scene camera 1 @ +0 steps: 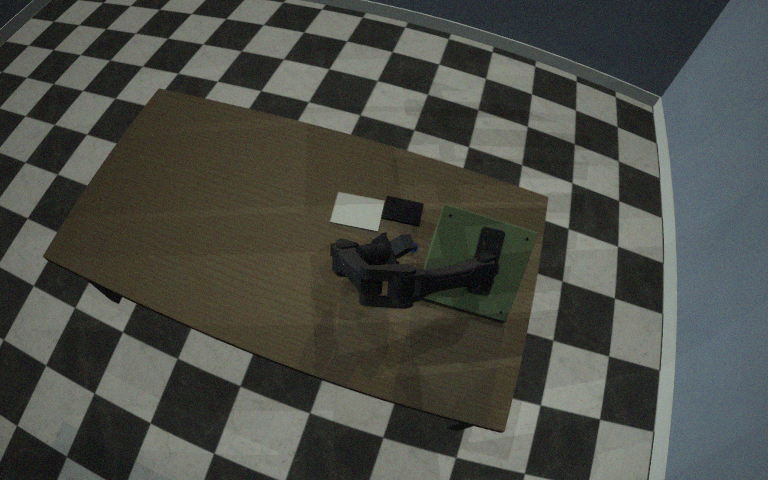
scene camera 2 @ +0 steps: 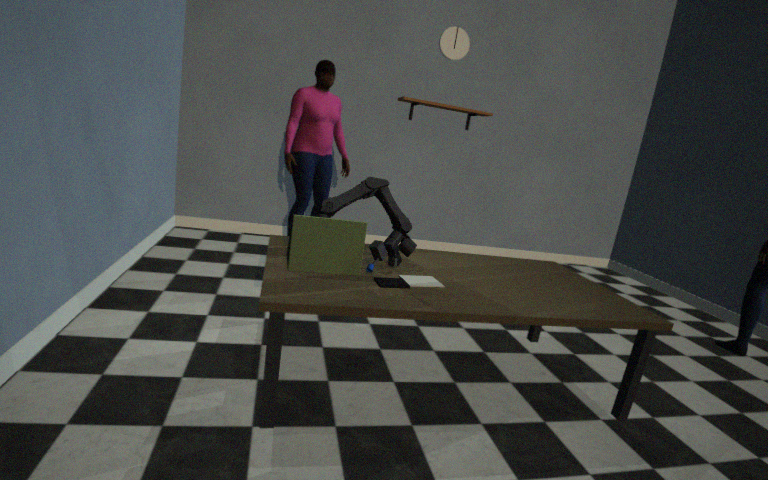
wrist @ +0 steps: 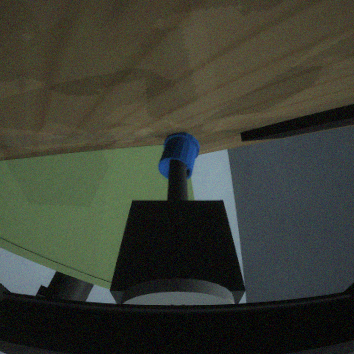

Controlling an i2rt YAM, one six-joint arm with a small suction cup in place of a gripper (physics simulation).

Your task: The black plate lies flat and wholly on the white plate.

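Places are measured from the arm's base along level axes (x left, y ahead, z down), in millimetres.
Where they show: end effector, tool point: (scene camera 2: 368,270) (wrist: 177,146); arm's base, origin of the base link: (scene camera 1: 485,261) (scene camera 2: 321,233) (wrist: 88,252).
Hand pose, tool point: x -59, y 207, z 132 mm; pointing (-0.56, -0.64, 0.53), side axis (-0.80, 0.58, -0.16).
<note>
Things, the pixels of their top centre, and the offset from my tool point. "spot": a spot on its surface instead. Level surfaces: height alone.
- black plate, middle of its top: (wrist: 317,128) (scene camera 1: 403,210) (scene camera 2: 392,281) dx -126, dy +67, dz -1 mm
- white plate, middle of its top: (scene camera 1: 357,211) (scene camera 2: 421,280) dx -83, dy +212, dz +3 mm
- thin dark strip, surface spot: (wrist: 300,122) spot: dx -82, dy +68, dz +4 mm
- wooden table, its level: dz +9 mm
The black plate (scene camera 1: 402,210) (scene camera 2: 390,282) lies flat on the table, right of the white plate (scene camera 1: 356,211) (scene camera 2: 421,280) in scene camera 1. Their facing edges are very close or touching; I cannot tell which. The black plate is a thin dark strip (wrist: 300,122) at the right in the wrist view, where the white plate does not show. My gripper, a blue suction cup (scene camera 1: 414,249) (scene camera 2: 370,267) (wrist: 179,155), is shut with nothing on it. It hangs above bare table, beside the black plate and apart from it, on the arm's side.
The arm's base stands at the green block (scene camera 1: 512,283) (scene camera 2: 327,246) (wrist: 60,200) near one end of the wooden table (scene camera 1: 198,198) (scene camera 2: 509,294). A person in pink (scene camera 2: 317,121) stands behind that end. Part of another person's leg (scene camera 2: 750,305) shows at the right edge.
</note>
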